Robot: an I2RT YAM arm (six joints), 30 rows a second.
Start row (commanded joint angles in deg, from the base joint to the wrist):
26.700 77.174 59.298 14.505 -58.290 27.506
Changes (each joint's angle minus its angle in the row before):
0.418 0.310 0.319 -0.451 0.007 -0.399
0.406 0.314 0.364 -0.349 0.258 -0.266
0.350 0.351 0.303 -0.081 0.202 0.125
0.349 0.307 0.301 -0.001 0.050 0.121
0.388 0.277 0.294 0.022 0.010 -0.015
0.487 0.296 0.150 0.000 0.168 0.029
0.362 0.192 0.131 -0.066 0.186 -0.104
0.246 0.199 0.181 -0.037 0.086 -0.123
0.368 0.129 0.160 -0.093 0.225 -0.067
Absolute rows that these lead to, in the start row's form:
27.118 77.484 59.617 14.054 -58.283 27.107
27.524 77.798 59.981 13.705 -58.025 26.841
27.874 78.149 60.284 13.624 -57.823 26.966
28.223 78.456 60.585 13.623 -57.773 27.087
28.611 78.733 60.879 13.645 -57.763 27.072
29.098 79.029 61.029 13.645 -57.595 27.101
29.460 79.221 61.160 13.579 -57.409 26.997
29.706 79.420 61.341 13.542 -57.323 26.874
30.074 79.549 61.501 13.449 -57.098 26.807

